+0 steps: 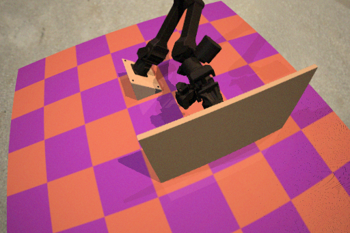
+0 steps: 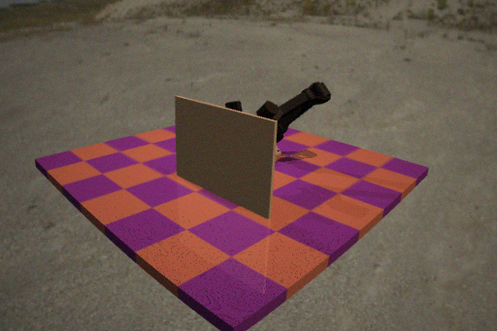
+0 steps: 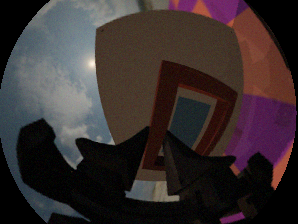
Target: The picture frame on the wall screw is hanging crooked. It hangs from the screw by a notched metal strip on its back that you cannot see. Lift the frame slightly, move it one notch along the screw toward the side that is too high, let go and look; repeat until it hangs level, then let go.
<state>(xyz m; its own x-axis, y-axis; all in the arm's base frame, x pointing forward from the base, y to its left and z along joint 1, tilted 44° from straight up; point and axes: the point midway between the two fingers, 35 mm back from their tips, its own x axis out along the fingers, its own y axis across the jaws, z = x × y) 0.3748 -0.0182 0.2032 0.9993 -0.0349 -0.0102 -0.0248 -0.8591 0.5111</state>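
My gripper tip is 10 mm short of the picture frame, 20 mm to the right of it and 50 mm above it. Also, from my gripper tip: wall panel 20 mm ahead, 20 mm to the left, 60 mm below.
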